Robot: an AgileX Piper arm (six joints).
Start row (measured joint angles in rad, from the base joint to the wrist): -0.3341 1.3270 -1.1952 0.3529 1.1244 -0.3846
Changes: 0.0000 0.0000 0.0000 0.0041 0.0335 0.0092; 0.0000 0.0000 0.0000 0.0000 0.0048 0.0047; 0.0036 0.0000 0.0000 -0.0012 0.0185 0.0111; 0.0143 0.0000 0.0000 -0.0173 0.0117 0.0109; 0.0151 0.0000 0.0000 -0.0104 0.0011 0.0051; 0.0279 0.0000 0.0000 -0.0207 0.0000 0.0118; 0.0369 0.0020 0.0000 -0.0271 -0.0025 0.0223; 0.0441 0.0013 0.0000 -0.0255 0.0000 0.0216; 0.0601 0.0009 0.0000 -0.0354 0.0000 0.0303; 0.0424 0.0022 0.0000 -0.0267 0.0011 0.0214; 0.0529 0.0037 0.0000 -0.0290 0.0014 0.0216; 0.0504 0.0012 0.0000 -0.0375 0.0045 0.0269; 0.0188 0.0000 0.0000 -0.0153 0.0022 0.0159; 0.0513 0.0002 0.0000 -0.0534 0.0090 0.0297; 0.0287 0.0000 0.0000 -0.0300 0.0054 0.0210; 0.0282 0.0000 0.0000 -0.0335 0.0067 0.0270; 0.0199 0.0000 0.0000 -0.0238 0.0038 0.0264; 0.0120 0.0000 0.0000 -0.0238 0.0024 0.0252; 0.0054 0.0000 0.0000 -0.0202 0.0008 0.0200; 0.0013 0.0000 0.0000 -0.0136 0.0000 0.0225; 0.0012 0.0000 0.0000 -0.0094 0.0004 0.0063; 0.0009 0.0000 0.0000 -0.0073 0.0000 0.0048; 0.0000 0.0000 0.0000 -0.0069 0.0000 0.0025
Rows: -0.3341 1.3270 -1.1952 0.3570 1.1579 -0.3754; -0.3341 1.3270 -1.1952 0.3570 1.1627 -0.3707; -0.3305 1.3270 -1.1952 0.3558 1.1812 -0.3596; -0.3162 1.3270 -1.1952 0.3385 1.1929 -0.3487; -0.3011 1.3270 -1.1952 0.3281 1.1940 -0.3436; -0.2732 1.3270 -1.1952 0.3074 1.1940 -0.3318; -0.2363 1.3290 -1.1952 0.2803 1.1915 -0.3095; -0.1922 1.3303 -1.1952 0.2548 1.1915 -0.2879; -0.1321 1.3312 -1.1952 0.2194 1.1915 -0.2576; -0.0897 1.3334 -1.1952 0.1927 1.1926 -0.2362; -0.0368 1.3371 -1.1952 0.1637 1.1940 -0.2146; 0.0136 1.3383 -1.1952 0.1262 1.1985 -0.1877; 0.0324 1.3383 -1.1952 0.1109 1.2007 -0.1718; 0.0837 1.3385 -1.1952 0.0575 1.2097 -0.1421; 0.1124 1.3385 -1.1952 0.0275 1.2151 -0.1211; 0.1406 1.3385 -1.1952 -0.0060 1.2218 -0.0941; 0.1605 1.3385 -1.1952 -0.0298 1.2256 -0.0677; 0.1725 1.3385 -1.1952 -0.0536 1.2280 -0.0425; 0.1779 1.3385 -1.1952 -0.0738 1.2288 -0.0225; 0.1792 1.3385 -1.1952 -0.0874 1.2288 0.0000; 0.1804 1.3385 -1.1952 -0.0968 1.2292 0.0063; 0.1813 1.3385 -1.1952 -0.1041 1.2292 0.0111; 0.1813 1.3385 -1.1952 -0.1110 1.2292 0.0136
